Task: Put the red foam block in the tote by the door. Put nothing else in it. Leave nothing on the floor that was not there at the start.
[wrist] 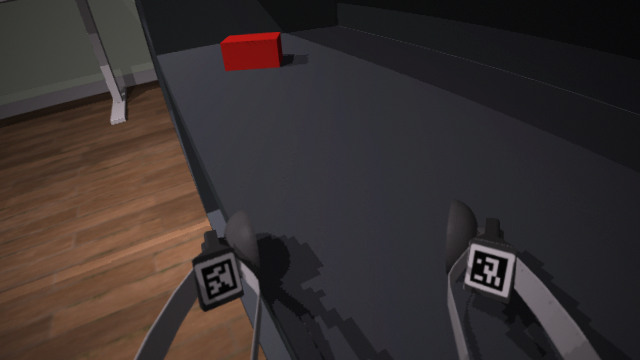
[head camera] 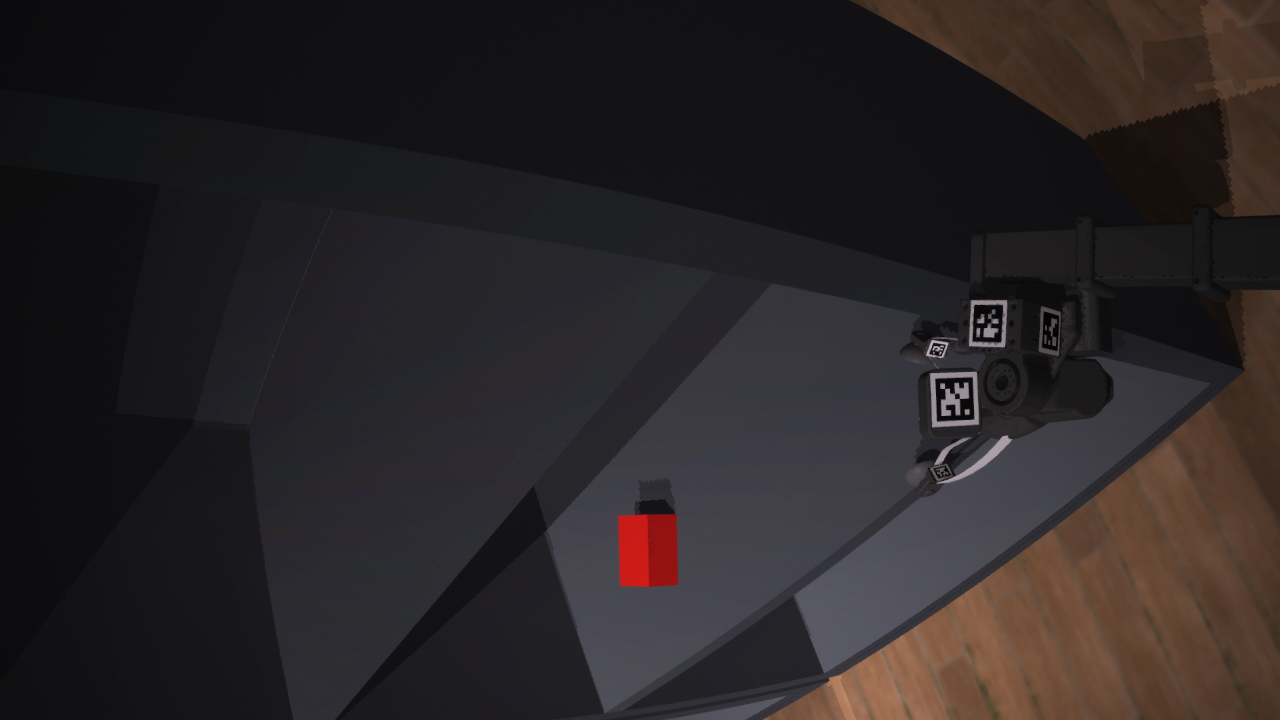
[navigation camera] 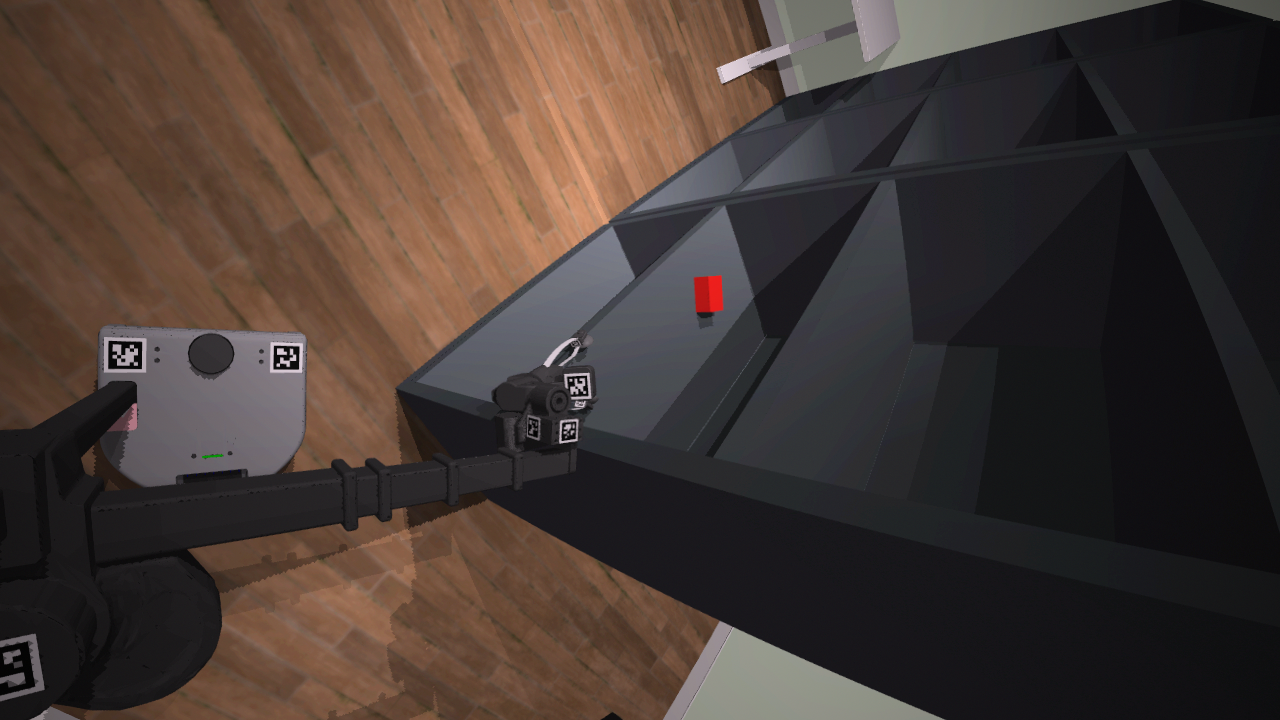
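Seen in the pictures: gripper, fingertip midpoint: [head camera: 913, 416]; robot's base, origin of the base link: [navigation camera: 211, 351].
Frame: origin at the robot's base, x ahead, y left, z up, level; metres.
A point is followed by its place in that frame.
The red foam block [head camera: 648, 549] @[x 0.196, y -0.966, z 0.578 m] [navigation camera: 708, 293] @[x 0.200, y -0.964, z 0.576 m] [wrist: 252, 52] rests on a shelf board of the dark shelf unit [head camera: 537, 188] @[x -0.081, y -0.414, z 1.084 m] [navigation camera: 680, 546] @[x -0.230, y -0.525, z 0.859 m] [wrist: 350, 150], near the upright divider at the far end of its compartment. My gripper [head camera: 914, 411] @[x 0.008, y -0.612, z 0.543 m] [navigation camera: 587, 371] @[x 0.008, y -0.612, z 0.543 m] [wrist: 346, 230] @[x 0.008, y -0.612, z 0.543 m] is open, its fingers wide apart with bare shelf board between them in the wrist view. It is at the near end of the same compartment, well short of the block. In the wrist view the left finger is by the board's front edge. The tote does not show in these views.
Uprights and boards divide the shelf unit into several compartments. Its outer side panel runs beneath my extended arm [navigation camera: 304, 492] @[x -0.090, y -0.073, z 0.768 m]. My base [navigation camera: 205, 394] @[x -0.072, y 0.009, z 0.160 m] stands on the wooden floor [navigation camera: 313, 179] @[x 0.410, y -0.181, z 0.000 m] [wrist: 100, 200]. A white leg with a foot [navigation camera: 747, 67] @[x 1.593, y -2.046, z 0.025 m] [wrist: 118, 107] stands beyond the shelf unit, near a pale wall.
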